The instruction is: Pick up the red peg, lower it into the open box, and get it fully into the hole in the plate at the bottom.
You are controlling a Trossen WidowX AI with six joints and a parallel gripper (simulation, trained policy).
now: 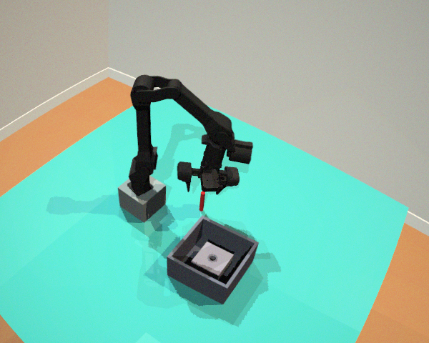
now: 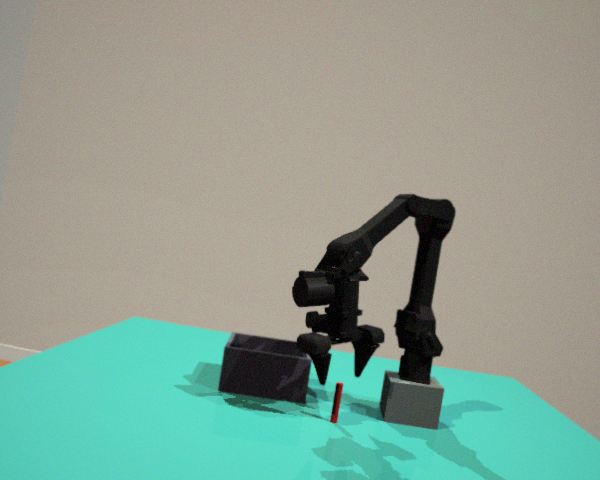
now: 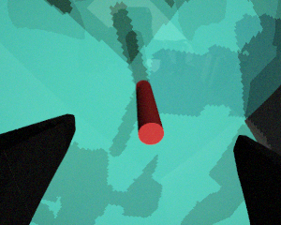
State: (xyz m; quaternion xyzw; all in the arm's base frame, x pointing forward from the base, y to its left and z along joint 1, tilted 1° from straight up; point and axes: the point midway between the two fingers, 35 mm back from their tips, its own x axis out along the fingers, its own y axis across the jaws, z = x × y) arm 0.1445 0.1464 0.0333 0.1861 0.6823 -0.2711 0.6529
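Now: gripper tip 40 mm above the red peg. Also, from my gripper tip: dark grey box 200 mm ahead, 140 mm to the right, 60 mm below; grey plate 200 mm ahead, 140 mm to the right, 40 mm below.
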